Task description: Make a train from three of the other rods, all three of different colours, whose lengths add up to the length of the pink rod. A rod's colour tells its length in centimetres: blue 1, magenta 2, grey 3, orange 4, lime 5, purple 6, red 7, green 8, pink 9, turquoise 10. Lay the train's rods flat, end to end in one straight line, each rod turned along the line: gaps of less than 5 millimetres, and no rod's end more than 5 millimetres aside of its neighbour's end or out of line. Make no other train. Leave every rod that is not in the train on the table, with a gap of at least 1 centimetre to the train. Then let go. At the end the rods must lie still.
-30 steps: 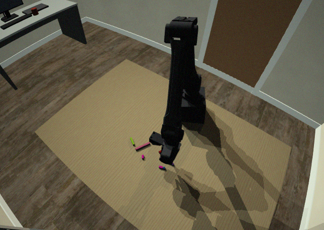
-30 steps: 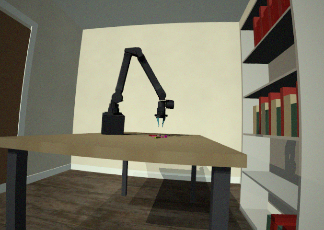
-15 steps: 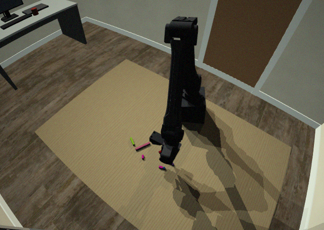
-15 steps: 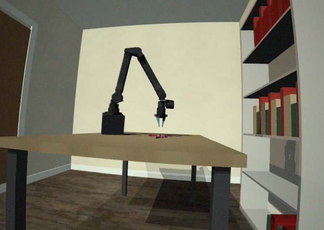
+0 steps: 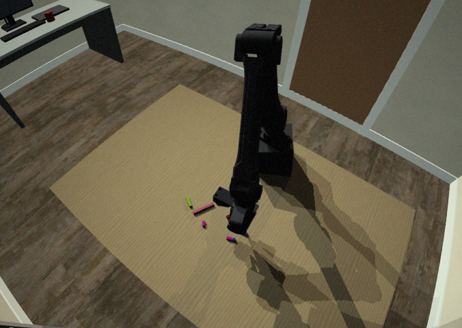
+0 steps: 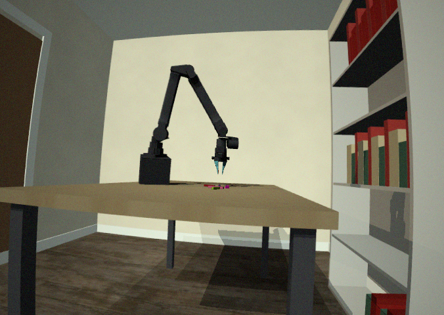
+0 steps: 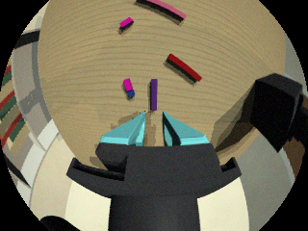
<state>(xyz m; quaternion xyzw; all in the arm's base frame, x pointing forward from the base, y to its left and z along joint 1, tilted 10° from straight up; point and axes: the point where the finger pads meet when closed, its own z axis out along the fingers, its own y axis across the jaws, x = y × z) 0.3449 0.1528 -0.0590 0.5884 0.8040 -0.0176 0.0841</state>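
The purple rod is 70 mm below my hand. Round my hand: blue rod 70 mm below, 40 mm ahead, 10 mm to the left; then red rod 70 mm to the right, 70 mm below, 40 mm behind; then pink rod 170 mm to the right, 70 mm below, 40 mm ahead.
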